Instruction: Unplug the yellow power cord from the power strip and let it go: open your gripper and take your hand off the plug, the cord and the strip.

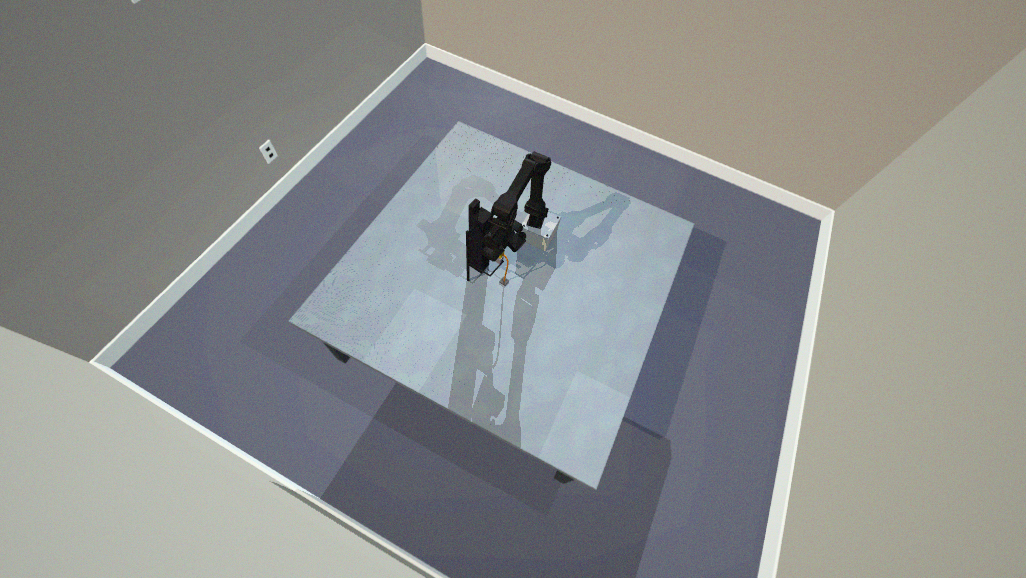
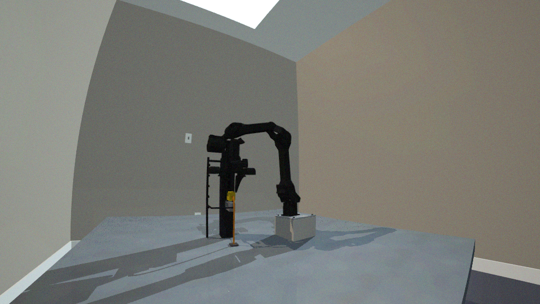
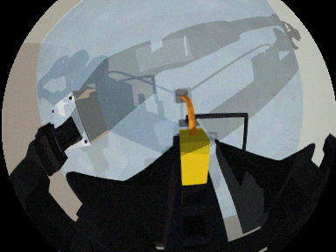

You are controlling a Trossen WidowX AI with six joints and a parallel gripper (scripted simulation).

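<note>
The yellow plug lies 3 cm to the right of my gripper tip, 1 cm below it and 1 cm behind it.
</note>
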